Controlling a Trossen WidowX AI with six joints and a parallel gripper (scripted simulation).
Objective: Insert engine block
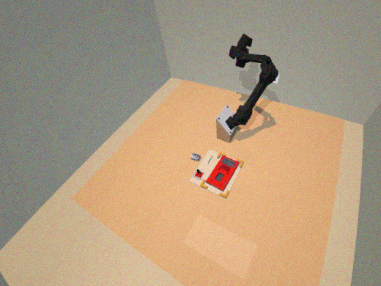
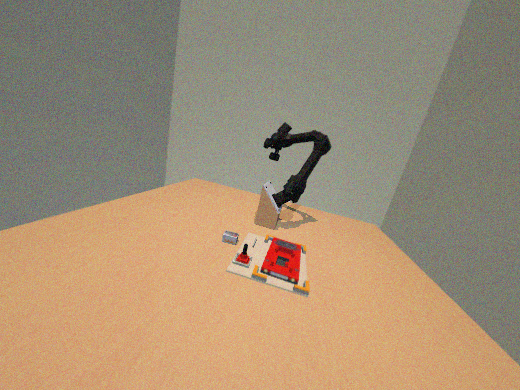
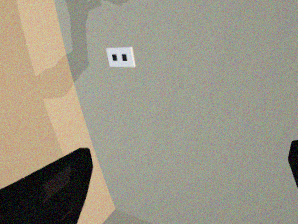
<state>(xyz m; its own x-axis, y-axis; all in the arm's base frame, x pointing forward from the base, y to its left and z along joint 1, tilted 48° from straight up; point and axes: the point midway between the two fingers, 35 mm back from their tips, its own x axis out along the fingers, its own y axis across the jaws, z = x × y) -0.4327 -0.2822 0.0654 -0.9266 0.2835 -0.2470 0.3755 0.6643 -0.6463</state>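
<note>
Right now the engine block is 750 mm ahead of my gripper tip, 60 mm to the left of it and 300 mm below it. The rest, counted from my gripper tip: grey plate (770 mm ahead, 230 mm to the left, 300 mm below).
</note>
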